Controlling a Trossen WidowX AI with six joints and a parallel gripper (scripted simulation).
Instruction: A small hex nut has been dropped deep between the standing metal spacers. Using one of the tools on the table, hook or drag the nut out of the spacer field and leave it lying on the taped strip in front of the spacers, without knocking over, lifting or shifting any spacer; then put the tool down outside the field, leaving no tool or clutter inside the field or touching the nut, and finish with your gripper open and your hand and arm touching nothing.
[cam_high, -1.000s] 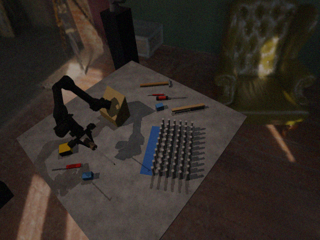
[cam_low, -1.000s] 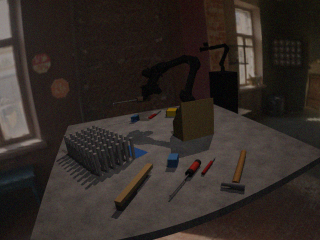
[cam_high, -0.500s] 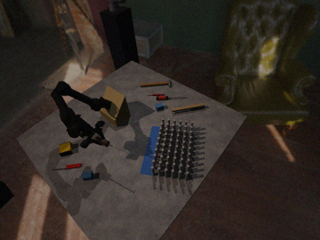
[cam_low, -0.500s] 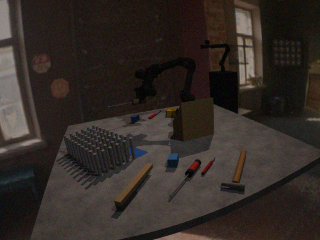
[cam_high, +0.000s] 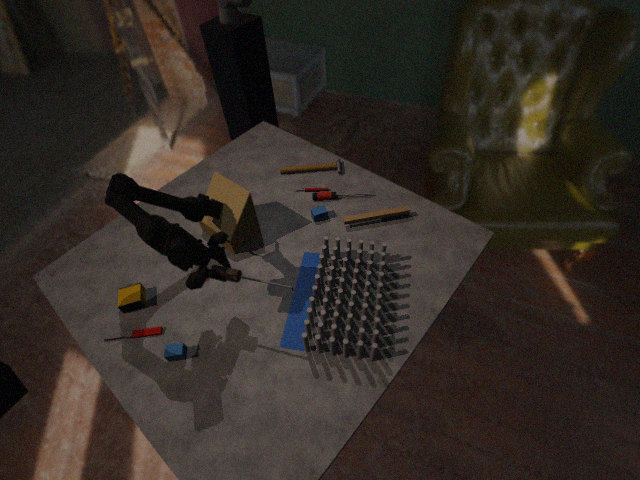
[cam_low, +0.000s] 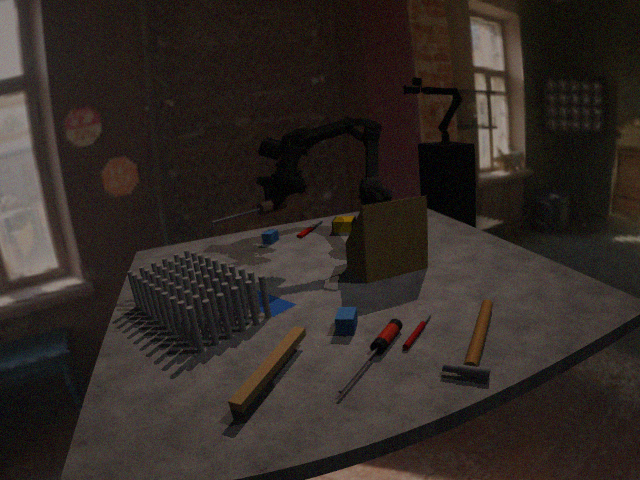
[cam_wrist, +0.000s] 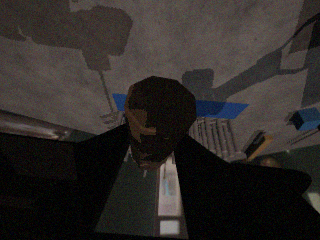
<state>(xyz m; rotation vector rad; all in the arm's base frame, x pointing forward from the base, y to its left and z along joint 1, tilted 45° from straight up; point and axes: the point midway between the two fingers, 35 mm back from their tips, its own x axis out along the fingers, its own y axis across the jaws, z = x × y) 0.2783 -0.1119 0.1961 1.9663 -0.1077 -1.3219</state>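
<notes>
The blue taped strip is 18 cm below my gripper tip, 16 cm ahead of it and 14 cm to the left of it. Round my gripper tip: brown-handled hook tool: 9 cm ahead, 3 cm to the left; yellow block: 34 cm behind, 21 cm to the right, 16 cm below.
</notes>
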